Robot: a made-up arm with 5 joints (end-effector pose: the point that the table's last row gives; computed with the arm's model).
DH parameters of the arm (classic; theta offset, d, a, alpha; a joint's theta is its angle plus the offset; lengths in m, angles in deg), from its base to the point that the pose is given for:
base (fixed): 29.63 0 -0.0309 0
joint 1: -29.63 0.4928 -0.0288 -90
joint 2: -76.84 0 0.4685 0
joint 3: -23.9 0 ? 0
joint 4: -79.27 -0.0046 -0.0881 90
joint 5: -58.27 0 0.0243 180
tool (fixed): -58.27 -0.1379 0 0
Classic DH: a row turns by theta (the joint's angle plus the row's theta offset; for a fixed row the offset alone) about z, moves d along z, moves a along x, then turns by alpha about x.
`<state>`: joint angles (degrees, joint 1 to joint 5).
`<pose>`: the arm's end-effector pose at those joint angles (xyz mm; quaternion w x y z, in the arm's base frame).
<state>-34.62 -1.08 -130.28 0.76 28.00</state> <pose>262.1 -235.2 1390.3 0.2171 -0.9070 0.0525 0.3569</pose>
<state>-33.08 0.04 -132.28 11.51 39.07</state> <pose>294.1 -239.4 1377.6 0.2911 -0.8680 -0.0454 0.3996</pose>
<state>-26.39 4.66 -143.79 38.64 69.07</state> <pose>356.9 -205.8 1354.5 0.4732 -0.7161 -0.2798 0.4301</pose>
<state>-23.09 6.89 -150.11 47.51 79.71</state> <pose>369.1 -179.5 1351.9 0.5244 -0.6528 -0.3517 0.4186</pose>
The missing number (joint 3, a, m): -0.3785
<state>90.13 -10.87 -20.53 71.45 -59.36</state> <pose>-1.3 216.0 510.8 0.9065 -0.3301 -0.0908 -0.2472</pose>
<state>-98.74 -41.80 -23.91 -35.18 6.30</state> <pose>-86.2 -245.1 913.2 0.5053 -0.5335 0.5567 0.3875</pose>
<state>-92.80 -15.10 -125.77 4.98 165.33</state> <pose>-16.2 -178.9 1459.3 0.2915 -0.7473 -0.5483 -0.2366</pose>
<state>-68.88 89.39 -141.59 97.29 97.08</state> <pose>241.3 -680.1 72.5 0.9167 0.3718 0.0934 0.1129</pose>
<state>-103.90 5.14 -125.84 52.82 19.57</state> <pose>-179.6 -550.1 1200.3 0.7307 -0.4139 0.3748 0.3928</pose>
